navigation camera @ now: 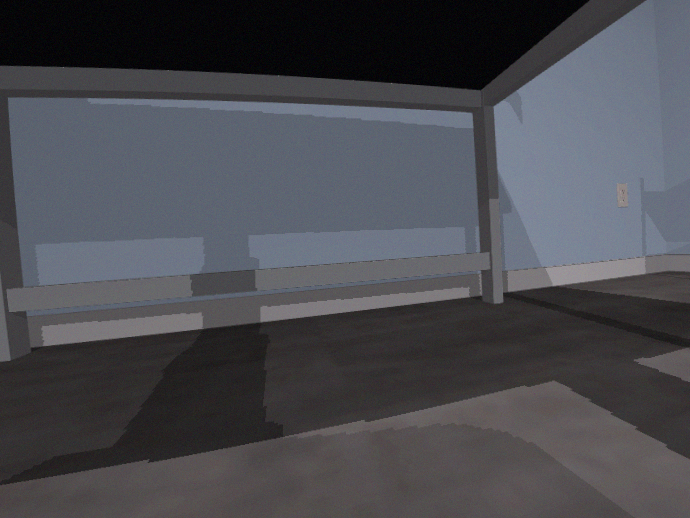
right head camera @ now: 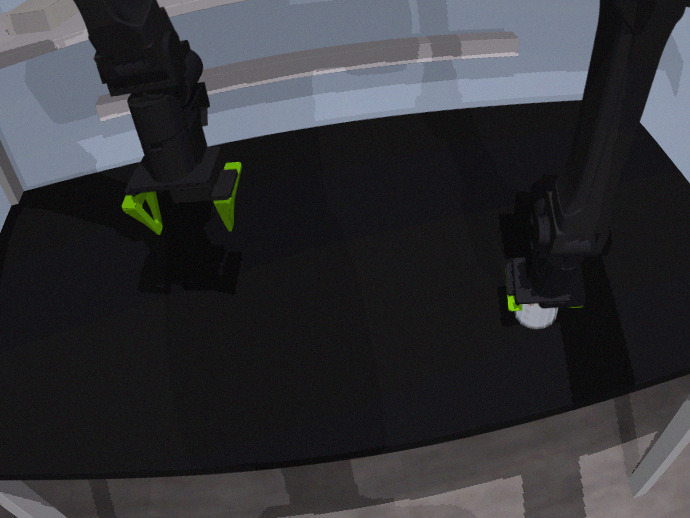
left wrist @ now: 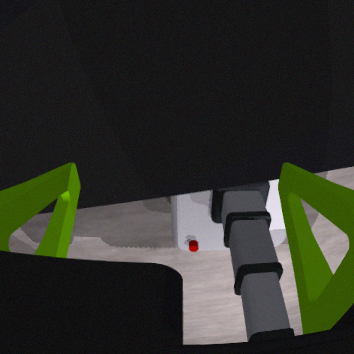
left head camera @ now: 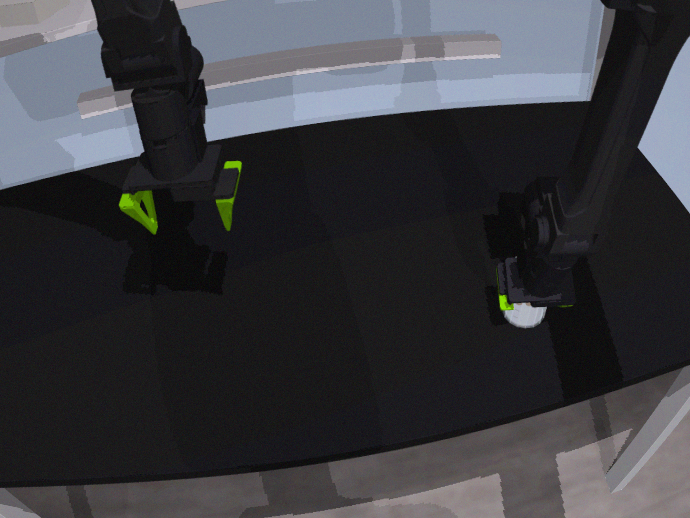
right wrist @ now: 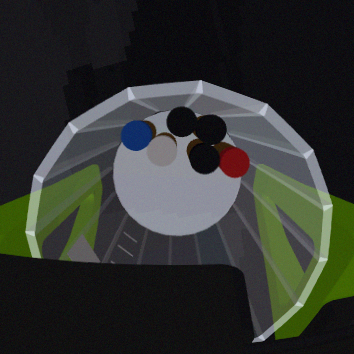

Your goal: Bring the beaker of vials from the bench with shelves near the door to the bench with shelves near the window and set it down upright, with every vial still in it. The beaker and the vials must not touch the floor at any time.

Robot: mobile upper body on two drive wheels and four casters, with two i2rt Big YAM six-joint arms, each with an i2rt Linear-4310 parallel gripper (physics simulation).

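The clear beaker (left head camera: 525, 317) (right head camera: 536, 317) (right wrist: 175, 220) is upright between the fingers of my right gripper (left head camera: 535, 305) (right head camera: 545, 305) (right wrist: 178, 170), which is shut on it near the right end of the black bench top (left head camera: 306, 362) (right head camera: 306, 362). In the right wrist view several vials stand inside the beaker, clustered at its far side, with a blue cap (right wrist: 136, 135), a pale cap (right wrist: 161, 151), a red cap (right wrist: 234, 162) and black caps (right wrist: 204, 158). Whether the beaker's base touches the bench is hidden. My left gripper (left head camera: 191, 229) (right head camera: 195, 230) (left wrist: 178, 173) is open and empty above the bench top.
A long grey rail (left head camera: 289, 64) (right head camera: 312, 63) runs behind the bench. The bench's front edge faces the robot's base (left wrist: 200, 225) and grey column (left wrist: 252, 245). The navigation view shows a bench leg (navigation camera: 492, 223), a low crossbar (navigation camera: 362, 271) and a blue wall (navigation camera: 574, 167) behind.
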